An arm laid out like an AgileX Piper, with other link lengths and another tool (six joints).
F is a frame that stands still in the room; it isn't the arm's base.
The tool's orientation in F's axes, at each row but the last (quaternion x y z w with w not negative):
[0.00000, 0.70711, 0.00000, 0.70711]
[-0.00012, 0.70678, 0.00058, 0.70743]
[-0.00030, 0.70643, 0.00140, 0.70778]
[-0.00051, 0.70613, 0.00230, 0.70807]
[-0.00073, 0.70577, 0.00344, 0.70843]
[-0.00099, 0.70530, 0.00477, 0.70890]
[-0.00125, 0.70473, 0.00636, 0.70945]
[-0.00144, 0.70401, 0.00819, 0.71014]
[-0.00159, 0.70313, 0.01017, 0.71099]
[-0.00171, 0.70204, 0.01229, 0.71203]
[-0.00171, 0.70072, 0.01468, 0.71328]
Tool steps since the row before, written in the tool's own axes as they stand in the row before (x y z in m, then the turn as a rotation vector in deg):
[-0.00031, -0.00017, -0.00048, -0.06, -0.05, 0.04]
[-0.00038, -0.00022, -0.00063, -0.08, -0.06, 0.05]
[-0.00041, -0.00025, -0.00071, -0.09, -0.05, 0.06]
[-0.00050, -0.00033, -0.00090, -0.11, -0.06, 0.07]
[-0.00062, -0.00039, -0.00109, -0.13, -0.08, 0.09]
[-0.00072, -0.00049, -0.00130, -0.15, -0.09, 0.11]
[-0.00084, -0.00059, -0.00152, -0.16, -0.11, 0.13]
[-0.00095, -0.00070, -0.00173, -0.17, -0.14, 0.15]
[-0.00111, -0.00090, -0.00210, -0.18, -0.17, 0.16]
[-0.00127, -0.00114, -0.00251, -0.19, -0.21, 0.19]
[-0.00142, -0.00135, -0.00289, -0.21, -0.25, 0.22]
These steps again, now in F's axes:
[-0.00048, -0.00017, 0.00031, 0.04, -0.05, 0.06]
[-0.00063, -0.00022, 0.00038, 0.05, -0.06, 0.08]
[-0.00071, -0.00025, 0.00041, 0.06, -0.05, 0.09]
[-0.00090, -0.00033, 0.00050, 0.07, -0.06, 0.11]
[-0.00109, -0.00040, 0.00061, 0.09, -0.08, 0.13]
[-0.00130, -0.00050, 0.00071, 0.11, -0.09, 0.15]
[-0.00152, -0.00061, 0.00083, 0.13, -0.11, 0.16]
[-0.00173, -0.00073, 0.00093, 0.15, -0.14, 0.17]
[-0.00210, -0.00095, 0.00108, 0.16, -0.17, 0.18]
[-0.00250, -0.00121, 0.00122, 0.19, -0.21, 0.19]
[-0.00288, -0.00144, 0.00134, 0.22, -0.25, 0.21]

